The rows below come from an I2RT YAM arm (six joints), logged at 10 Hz.
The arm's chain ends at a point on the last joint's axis. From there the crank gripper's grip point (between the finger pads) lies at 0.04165 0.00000 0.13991 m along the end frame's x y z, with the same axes.
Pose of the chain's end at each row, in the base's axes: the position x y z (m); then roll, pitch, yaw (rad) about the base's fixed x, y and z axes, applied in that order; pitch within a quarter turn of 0, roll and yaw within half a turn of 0:
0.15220, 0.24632, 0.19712, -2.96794, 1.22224, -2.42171
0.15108, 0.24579, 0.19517, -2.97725, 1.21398, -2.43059
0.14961, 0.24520, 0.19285, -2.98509, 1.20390, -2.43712
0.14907, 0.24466, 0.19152, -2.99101, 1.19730, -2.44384
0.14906, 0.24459, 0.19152, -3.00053, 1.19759, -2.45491
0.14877, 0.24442, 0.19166, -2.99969, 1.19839, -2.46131
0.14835, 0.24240, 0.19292, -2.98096, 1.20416, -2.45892
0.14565, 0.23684, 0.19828, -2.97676, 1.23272, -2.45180
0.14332, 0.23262, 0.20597, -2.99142, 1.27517, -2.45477
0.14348, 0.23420, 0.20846, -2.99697, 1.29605, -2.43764
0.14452, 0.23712, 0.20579, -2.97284, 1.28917, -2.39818
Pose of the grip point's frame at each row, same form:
0.25483, 0.30416, 0.11091, -2.96794, 1.22224, -2.42171
0.25299, 0.30335, 0.10793, -2.97725, 1.21398, -2.43059
0.25064, 0.30245, 0.10440, -2.98509, 1.20390, -2.43712
0.24960, 0.30156, 0.10227, -2.99101, 1.19730, -2.44384
0.24954, 0.30152, 0.10223, -3.00053, 1.19759, -2.45491
0.24973, 0.30065, 0.10247, -2.99969, 1.19839, -2.46131
0.25092, 0.29696, 0.10453, -2.98096, 1.20416, -2.45892
0.25004, 0.29320, 0.11321, -2.97676, 1.23272, -2.45180
0.24954, 0.29265, 0.12582, -2.99142, 1.27517, -2.45477
0.24950, 0.29776, 0.13081, -2.99697, 1.29605, -2.43764
0.24944, 0.30166, 0.12745, -2.97284, 1.28917, -2.39818

